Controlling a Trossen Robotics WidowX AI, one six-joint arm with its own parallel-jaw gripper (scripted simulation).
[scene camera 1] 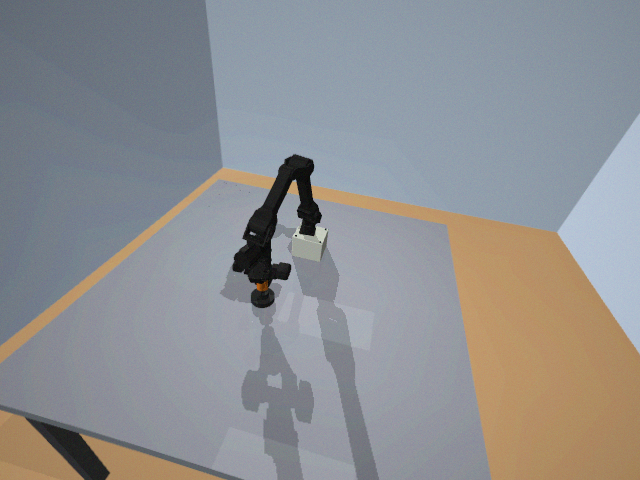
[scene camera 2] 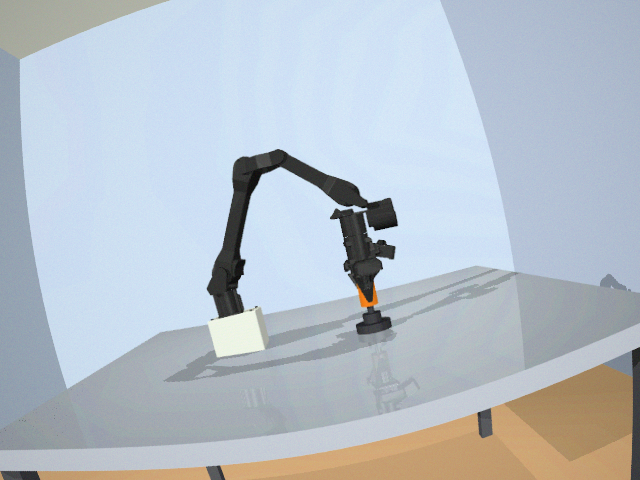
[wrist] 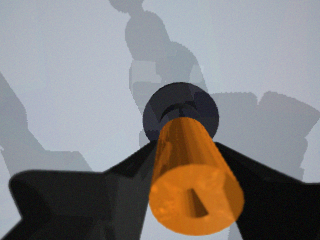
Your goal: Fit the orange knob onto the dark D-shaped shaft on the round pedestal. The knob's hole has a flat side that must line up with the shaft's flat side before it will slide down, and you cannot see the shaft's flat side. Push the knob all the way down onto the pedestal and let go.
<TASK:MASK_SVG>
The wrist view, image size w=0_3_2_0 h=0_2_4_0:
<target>gripper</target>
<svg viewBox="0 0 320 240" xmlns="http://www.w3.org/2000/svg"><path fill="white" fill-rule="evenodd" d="M214 142L244 192L245 202L243 211L236 220L243 240L320 240L320 183L305 183L283 174L283 172L251 159L219 142ZM158 140L152 140L104 172L32 169L13 175L9 180L9 190L20 213L21 220L1 240L140 240L149 203Z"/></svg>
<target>orange knob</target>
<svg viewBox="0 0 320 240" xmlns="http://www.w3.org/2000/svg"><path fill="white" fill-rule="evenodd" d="M175 118L163 126L158 139L149 193L149 206L152 214L161 225L175 233L202 236L220 232L232 225L242 213L245 202L244 192L205 127L192 118Z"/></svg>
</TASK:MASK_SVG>
